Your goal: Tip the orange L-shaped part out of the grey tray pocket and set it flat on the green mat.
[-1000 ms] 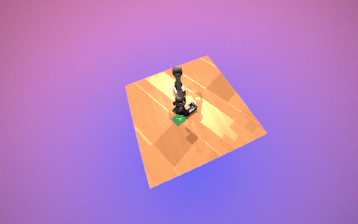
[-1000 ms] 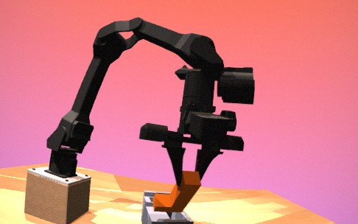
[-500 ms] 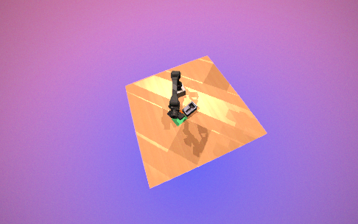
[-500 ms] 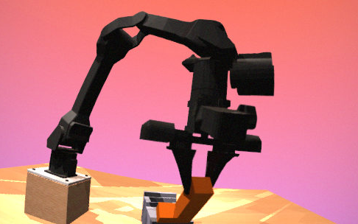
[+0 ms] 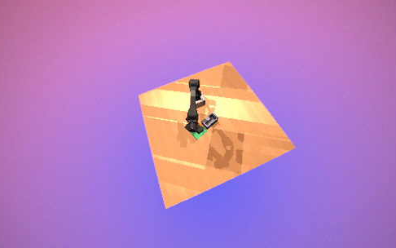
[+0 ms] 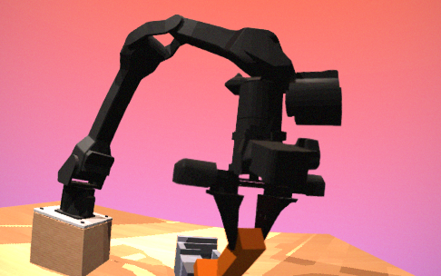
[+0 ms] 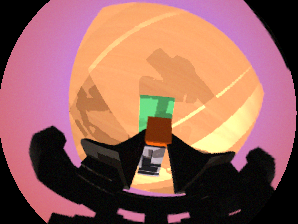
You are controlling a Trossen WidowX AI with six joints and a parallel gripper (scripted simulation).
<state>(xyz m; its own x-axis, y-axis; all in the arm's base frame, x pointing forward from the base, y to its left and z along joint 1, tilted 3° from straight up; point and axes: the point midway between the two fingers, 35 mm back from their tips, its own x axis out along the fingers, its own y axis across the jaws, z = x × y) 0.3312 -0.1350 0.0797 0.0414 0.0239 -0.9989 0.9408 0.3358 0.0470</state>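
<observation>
Now: the green mat 10 mm behind my gripper tip, 20 mm to the left of it and 160 mm below it. From my gripper tip the other things lie so: orange L-shaped part 20 mm behind, 20 mm to the left, 30 mm below.
</observation>
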